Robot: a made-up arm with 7 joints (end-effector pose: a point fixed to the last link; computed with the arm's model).
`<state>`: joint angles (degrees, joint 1 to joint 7).
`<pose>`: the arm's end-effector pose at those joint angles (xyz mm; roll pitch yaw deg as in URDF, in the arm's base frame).
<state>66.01 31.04 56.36 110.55 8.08 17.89 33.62</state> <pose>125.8 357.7 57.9 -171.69 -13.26 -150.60</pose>
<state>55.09 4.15 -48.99 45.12 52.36 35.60 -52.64</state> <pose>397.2 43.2 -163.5 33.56 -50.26 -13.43</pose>
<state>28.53 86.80 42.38 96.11 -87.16 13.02 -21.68</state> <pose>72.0 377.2 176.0 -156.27 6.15 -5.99</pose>
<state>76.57 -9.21 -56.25 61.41 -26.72 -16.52 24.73</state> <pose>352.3 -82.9 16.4 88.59 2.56 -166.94</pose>
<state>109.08 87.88 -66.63 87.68 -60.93 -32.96 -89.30</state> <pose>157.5 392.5 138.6 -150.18 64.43 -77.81</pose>
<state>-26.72 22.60 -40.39 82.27 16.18 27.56 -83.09</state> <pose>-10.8 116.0 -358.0 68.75 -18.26 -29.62</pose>
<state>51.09 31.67 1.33 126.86 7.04 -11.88 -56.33</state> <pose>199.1 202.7 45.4 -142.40 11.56 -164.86</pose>
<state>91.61 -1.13 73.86 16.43 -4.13 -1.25 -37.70</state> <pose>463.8 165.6 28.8 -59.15 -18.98 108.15</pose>
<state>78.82 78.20 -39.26 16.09 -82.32 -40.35 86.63</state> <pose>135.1 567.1 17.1 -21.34 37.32 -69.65</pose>
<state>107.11 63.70 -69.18 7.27 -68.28 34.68 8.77</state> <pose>216.7 531.1 76.1 111.08 18.85 11.97</pose>
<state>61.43 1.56 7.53 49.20 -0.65 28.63 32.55</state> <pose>424.5 151.1 -59.8 -65.45 -80.29 37.73</pose>
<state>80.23 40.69 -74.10 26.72 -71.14 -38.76 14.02</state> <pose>396.3 348.1 -43.2 27.73 40.12 -133.93</pose>
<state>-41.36 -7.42 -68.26 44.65 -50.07 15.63 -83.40</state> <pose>-220.8 -62.9 -329.7 76.43 -34.27 -97.49</pose>
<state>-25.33 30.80 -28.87 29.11 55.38 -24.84 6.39</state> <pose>-97.1 308.4 -404.8 8.96 -28.74 9.41</pose>
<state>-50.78 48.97 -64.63 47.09 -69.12 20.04 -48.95</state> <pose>-245.1 340.7 -281.2 26.68 -4.28 -147.22</pose>
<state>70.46 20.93 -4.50 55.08 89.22 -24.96 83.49</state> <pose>398.8 246.1 32.4 148.45 3.53 128.69</pose>
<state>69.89 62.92 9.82 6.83 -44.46 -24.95 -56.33</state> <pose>205.7 540.8 -50.3 161.85 -34.53 -55.66</pose>
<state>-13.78 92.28 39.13 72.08 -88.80 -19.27 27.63</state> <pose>175.5 448.0 94.4 103.13 81.37 -33.75</pose>
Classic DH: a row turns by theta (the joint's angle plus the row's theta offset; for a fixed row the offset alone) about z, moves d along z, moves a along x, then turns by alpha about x. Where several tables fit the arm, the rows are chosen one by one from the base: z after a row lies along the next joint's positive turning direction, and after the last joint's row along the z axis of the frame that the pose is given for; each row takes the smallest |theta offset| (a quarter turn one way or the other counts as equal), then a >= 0, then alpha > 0; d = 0 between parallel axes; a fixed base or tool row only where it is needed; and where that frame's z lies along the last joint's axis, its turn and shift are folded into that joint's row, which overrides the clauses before.
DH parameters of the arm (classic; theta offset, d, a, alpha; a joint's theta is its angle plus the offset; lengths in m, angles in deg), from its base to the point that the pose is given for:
base (fixed): 0 0 0 90
joint 1: 90 -0.1203 0 90
joint 2: 90 0 0 90
joint 3: 90 -0.2711 0 90
joint 4: 0 0 0 -90
joint 5: 0 -0.2005 0 -90
joint 6: -90 0 0 90
joint 7: 90 0 0 90
tool (fixed): -90 0 0 0

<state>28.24 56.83 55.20 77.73 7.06 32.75 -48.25</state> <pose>116.0 470.9 20.3 -121.83 -73.58 -123.04</pose>
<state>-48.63 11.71 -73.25 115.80 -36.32 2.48 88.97</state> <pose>-127.0 -11.6 -181.2 -146.80 -82.27 -11.11</pose>
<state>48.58 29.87 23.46 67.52 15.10 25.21 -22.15</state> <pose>311.0 357.5 -47.8 -100.62 -75.11 152.72</pose>
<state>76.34 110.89 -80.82 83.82 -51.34 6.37 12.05</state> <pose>84.7 463.9 12.1 82.04 56.50 -56.26</pose>
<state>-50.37 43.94 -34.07 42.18 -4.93 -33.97 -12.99</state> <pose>-201.9 357.2 -312.0 7.40 -13.86 -56.59</pose>
